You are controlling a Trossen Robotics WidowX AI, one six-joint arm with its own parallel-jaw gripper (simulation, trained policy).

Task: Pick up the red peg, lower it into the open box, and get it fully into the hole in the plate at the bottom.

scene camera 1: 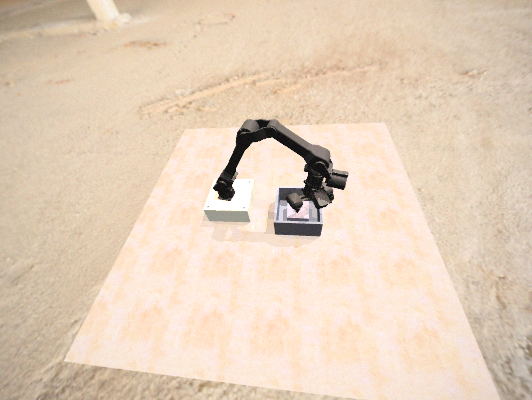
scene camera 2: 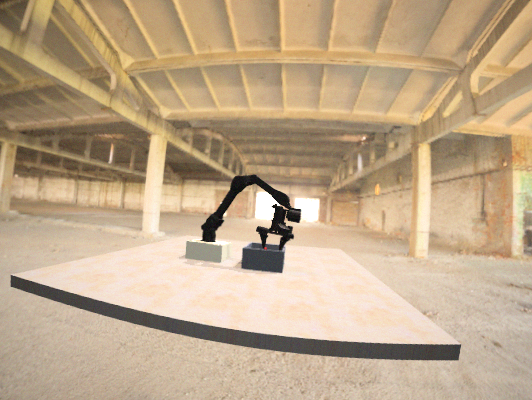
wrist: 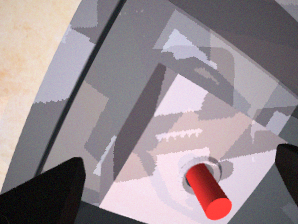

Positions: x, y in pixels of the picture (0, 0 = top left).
Scene:
dark grey box: scene camera 1; scene camera 2; wrist 103, 63
same spot on dark grey box: [scene camera 2: 254, 257] = [scene camera 1: 288, 228]

